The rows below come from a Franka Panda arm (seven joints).
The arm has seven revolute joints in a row. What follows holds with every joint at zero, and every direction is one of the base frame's. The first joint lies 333 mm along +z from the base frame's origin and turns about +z. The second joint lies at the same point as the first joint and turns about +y. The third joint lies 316 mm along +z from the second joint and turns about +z. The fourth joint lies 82.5 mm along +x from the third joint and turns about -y. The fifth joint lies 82.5 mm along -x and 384 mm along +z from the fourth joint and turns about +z. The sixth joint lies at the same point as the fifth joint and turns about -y. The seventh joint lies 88 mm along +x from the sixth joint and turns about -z. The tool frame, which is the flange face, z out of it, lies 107 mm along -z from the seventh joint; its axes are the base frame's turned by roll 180, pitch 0 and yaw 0 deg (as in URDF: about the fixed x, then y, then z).
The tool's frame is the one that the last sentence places.
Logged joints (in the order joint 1, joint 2, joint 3, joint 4, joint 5, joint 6, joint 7), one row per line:
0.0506, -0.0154, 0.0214, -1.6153, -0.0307, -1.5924, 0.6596
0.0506, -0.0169, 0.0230, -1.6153, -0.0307, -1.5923, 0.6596
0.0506, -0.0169, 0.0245, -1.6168, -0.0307, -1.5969, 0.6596
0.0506, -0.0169, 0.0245, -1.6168, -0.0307, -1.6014, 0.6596
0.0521, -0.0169, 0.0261, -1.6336, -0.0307, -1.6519, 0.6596
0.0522, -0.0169, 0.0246, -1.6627, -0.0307, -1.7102, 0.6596
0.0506, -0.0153, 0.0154, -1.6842, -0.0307, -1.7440, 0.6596
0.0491, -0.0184, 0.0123, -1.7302, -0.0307, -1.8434, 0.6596
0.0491, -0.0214, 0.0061, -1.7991, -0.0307, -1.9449, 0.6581
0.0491, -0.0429, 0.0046, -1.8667, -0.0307, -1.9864, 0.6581
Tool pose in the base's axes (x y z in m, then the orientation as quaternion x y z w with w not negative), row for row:
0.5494, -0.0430, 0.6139, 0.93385, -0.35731, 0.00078, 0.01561
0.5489, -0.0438, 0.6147, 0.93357, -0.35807, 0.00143, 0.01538
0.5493, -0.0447, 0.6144, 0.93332, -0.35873, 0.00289, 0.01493
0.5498, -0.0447, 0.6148, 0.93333, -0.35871, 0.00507, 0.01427
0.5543, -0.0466, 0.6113, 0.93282, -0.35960, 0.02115, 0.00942
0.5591, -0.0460, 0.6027, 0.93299, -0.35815, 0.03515, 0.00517
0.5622, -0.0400, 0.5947, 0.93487, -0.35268, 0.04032, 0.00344
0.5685, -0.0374, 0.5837, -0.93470, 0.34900, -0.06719, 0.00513
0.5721, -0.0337, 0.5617, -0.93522, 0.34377, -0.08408, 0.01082
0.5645, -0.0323, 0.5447, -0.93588, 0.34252, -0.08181, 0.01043
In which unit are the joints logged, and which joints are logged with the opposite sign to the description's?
The joints are logged in radians. Opposite sign: joint 1, joint 3, joint 6.
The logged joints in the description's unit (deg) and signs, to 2 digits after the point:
-2.90, -0.88, -1.23, -92.55, -1.76, 91.24, 37.79
-2.90, -0.97, -1.32, -92.55, -1.76, 91.23, 37.79
-2.90, -0.97, -1.40, -92.64, -1.76, 91.50, 37.79
-2.90, -0.97, -1.40, -92.64, -1.76, 91.75, 37.79
-2.99, -0.97, -1.50, -93.60, -1.76, 94.65, 37.79
-2.99, -0.97, -1.41, -95.27, -1.76, 97.99, 37.79
-2.90, -0.88, -0.88, -96.50, -1.76, 99.92, 37.79
-2.81, -1.05, -0.70, -99.13, -1.76, 105.62, 37.79
-2.81, -1.23, -0.35, -103.08, -1.76, 111.43, 37.71
-2.81, -2.46, -0.26, -106.95, -1.76, 113.81, 37.71

